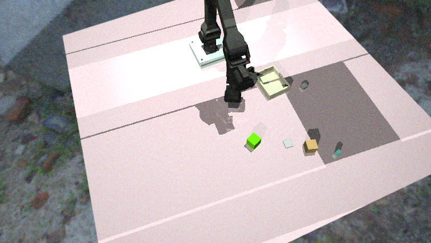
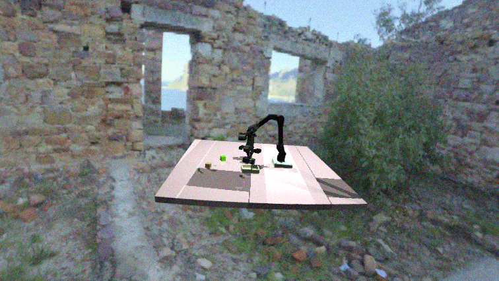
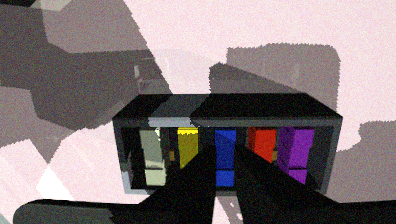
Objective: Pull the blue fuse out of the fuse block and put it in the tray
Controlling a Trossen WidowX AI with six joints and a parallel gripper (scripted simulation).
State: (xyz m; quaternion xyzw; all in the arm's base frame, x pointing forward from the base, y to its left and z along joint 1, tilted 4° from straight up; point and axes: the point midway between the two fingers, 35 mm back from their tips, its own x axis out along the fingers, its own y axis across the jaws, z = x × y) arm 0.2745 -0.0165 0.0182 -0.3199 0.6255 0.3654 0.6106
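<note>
Right now my gripper tip is 1 cm past the yellow fuse, 1 cm to the right of it and 1 cm above it. The rest, counted from my gripper tip: white fuse (3 cm behind, 2 cm to the left, 1 cm below); then red fuse (1 cm ahead, 1 cm to the right, 1 cm below); then blue fuse (1 cm below).
</note>
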